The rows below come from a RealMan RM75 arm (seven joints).
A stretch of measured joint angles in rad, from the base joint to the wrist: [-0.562, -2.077, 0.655, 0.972, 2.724, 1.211, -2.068]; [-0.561, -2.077, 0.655, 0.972, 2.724, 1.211, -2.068]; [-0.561, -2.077, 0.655, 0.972, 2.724, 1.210, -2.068]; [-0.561, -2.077, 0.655, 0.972, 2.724, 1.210, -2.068]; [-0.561, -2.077, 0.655, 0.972, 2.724, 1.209, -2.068]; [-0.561, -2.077, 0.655, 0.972, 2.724, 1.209, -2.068]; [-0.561, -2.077, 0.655, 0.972, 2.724, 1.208, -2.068]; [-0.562, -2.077, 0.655, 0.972, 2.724, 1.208, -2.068]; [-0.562, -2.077, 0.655, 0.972, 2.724, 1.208, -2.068]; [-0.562, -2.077, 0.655, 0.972, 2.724, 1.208, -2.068]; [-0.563, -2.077, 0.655, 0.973, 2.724, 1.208, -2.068]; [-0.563, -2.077, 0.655, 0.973, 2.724, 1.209, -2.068]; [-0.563, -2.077, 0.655, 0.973, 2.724, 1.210, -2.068]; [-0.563, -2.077, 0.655, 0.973, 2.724, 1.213, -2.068]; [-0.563, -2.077, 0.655, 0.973, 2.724, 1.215, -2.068]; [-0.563, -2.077, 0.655, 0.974, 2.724, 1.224, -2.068]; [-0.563, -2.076, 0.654, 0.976, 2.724, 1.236, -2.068]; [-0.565, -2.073, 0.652, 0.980, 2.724, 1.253, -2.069]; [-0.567, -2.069, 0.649, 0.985, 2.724, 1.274, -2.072]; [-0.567, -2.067, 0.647, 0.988, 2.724, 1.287, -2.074]
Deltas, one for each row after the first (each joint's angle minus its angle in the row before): [0.001, 0.000, 0.000, 0.000, 0.000, 0.000, 0.000]; [0.000, 0.000, 0.000, 0.000, 0.000, -0.001, 0.000]; [0.000, 0.000, 0.000, 0.000, 0.000, 0.000, 0.000]; [0.000, 0.000, 0.000, 0.000, 0.000, -0.001, 0.000]; [0.000, 0.000, 0.000, 0.000, 0.000, 0.000, 0.000]; [0.000, 0.000, 0.000, 0.000, 0.000, -0.001, 0.000]; [-0.001, 0.000, 0.000, 0.000, 0.000, 0.000, 0.000]; [0.000, 0.000, 0.000, 0.000, 0.000, 0.000, 0.000]; [0.000, 0.000, 0.000, 0.000, 0.000, 0.000, 0.000]; [-0.001, 0.000, 0.000, 0.001, 0.000, 0.000, 0.000]; [0.000, 0.000, 0.000, 0.000, 0.000, 0.001, 0.000]; [0.000, 0.000, 0.000, 0.000, 0.000, 0.001, 0.000]; [0.000, 0.000, 0.000, 0.000, 0.000, 0.003, 0.000]; [0.000, 0.000, 0.000, 0.000, 0.000, 0.002, 0.000]; [0.000, 0.000, 0.000, 0.001, 0.000, 0.009, 0.000]; [0.000, 0.001, -0.001, 0.002, 0.000, 0.012, 0.000]; [-0.002, 0.003, -0.002, 0.004, 0.000, 0.017, -0.001]; [-0.002, 0.004, -0.003, 0.005, 0.000, 0.021, -0.003]; [0.000, 0.002, -0.002, 0.003, 0.000, 0.013, -0.002]
